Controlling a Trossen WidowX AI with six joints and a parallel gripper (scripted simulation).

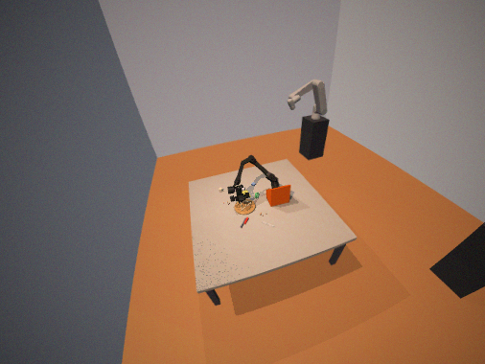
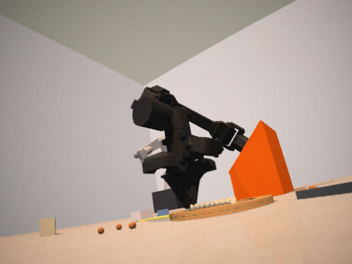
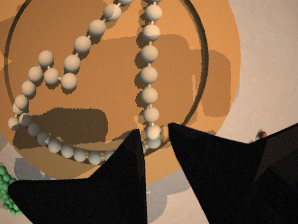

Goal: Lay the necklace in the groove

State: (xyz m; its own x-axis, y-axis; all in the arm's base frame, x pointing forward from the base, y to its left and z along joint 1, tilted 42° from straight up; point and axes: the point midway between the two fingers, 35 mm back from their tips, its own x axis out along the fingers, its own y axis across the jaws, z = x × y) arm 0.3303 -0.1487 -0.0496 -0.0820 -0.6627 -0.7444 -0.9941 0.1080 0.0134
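Now: the round wooden bead board 5 cm to the left of my gripper tip, 3 cm behind it and 1 cm below it. Also, from my gripper tip: tan cube 28 cm to the right, 14 cm ahead; then yellow flat piece 12 cm to the right, 8 cm behind, 1 cm below; then red-handled tool 23 cm to the left, 3 cm ahead, 1 cm below.
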